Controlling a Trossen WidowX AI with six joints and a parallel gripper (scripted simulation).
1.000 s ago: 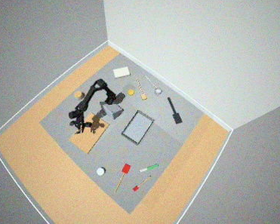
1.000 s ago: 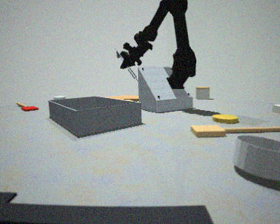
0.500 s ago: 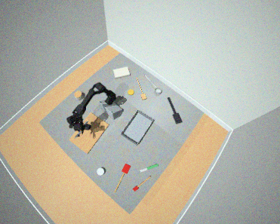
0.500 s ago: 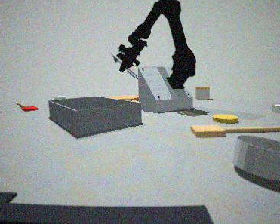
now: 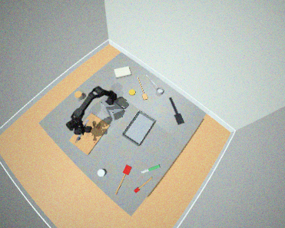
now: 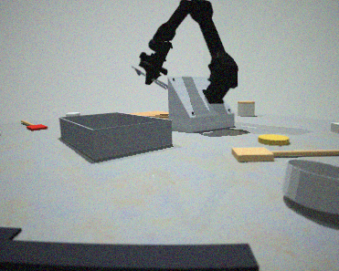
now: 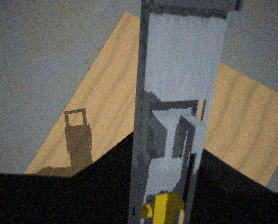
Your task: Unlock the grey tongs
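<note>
The wooden board lies 2 cm behind my gripper tip, 6 cm to the left of it and 15 cm below it. Round my gripper tip: tan jar 41 cm behind, 24 cm to the left, 13 cm below; yellow lock piece 2 cm behind, 2 cm to the left, 3 cm above; red spatula 51 cm ahead, 15 cm below.
</note>
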